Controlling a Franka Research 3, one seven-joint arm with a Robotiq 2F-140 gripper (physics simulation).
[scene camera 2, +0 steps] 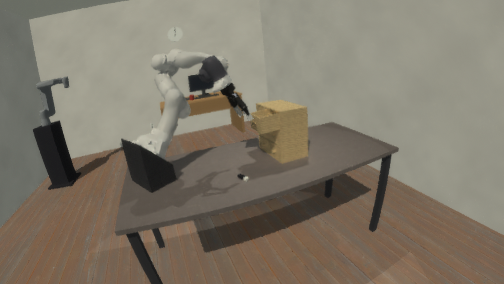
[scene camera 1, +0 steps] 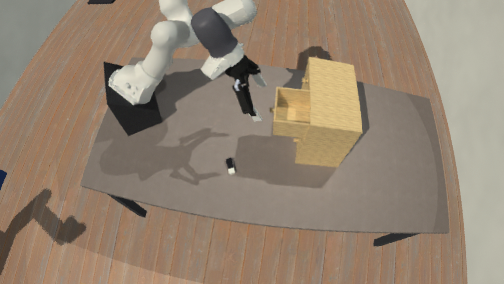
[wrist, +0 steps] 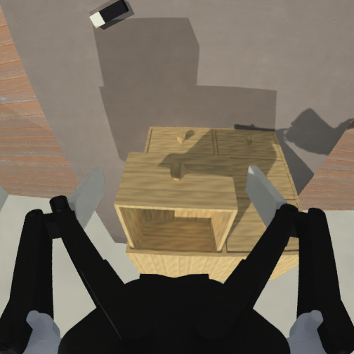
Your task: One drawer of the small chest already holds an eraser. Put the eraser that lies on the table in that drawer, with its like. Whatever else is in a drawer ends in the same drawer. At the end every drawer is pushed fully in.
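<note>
The small wooden chest [scene camera 1: 336, 95] [scene camera 2: 295, 132] [wrist: 277, 257] stands on the table. Its top drawer on the wrist view's left [scene camera 1: 290, 129] [wrist: 145, 182] is pulled out; the visible part of its inside shows bare wood and no eraser. The other drawer fronts in the wrist view look flush, their contents hidden. The black-and-white eraser [scene camera 1: 230, 166] [scene camera 2: 243, 177] [wrist: 109, 14] lies on the table, away from the chest's drawer side. My gripper [scene camera 1: 258, 99] [wrist: 175, 178] is open and empty in front of the pulled-out drawer, its fingers spread to either side of the drawer's knob, apart from it.
The table [scene camera 1: 380, 195] [scene camera 2: 345, 137] carries the chest and the arm's black base [scene camera 1: 132, 112] [scene camera 2: 147, 170]. The pulled-out drawer juts from the chest toward the arm. A desk with a monitor [scene camera 2: 200, 84] and another arm on a black stand [scene camera 2: 54, 155] are in the background.
</note>
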